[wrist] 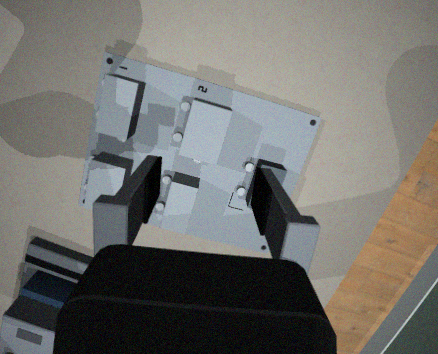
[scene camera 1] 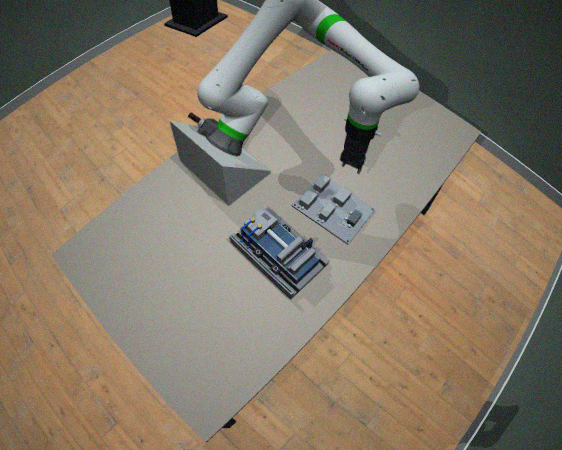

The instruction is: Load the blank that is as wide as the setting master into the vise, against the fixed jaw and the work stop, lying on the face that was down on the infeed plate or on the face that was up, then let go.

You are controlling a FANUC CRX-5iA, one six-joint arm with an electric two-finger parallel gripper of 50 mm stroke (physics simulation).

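Labels:
On a grey infeed plate, (wrist: 259,129) and (scene camera 1: 356,205) are the same spot.

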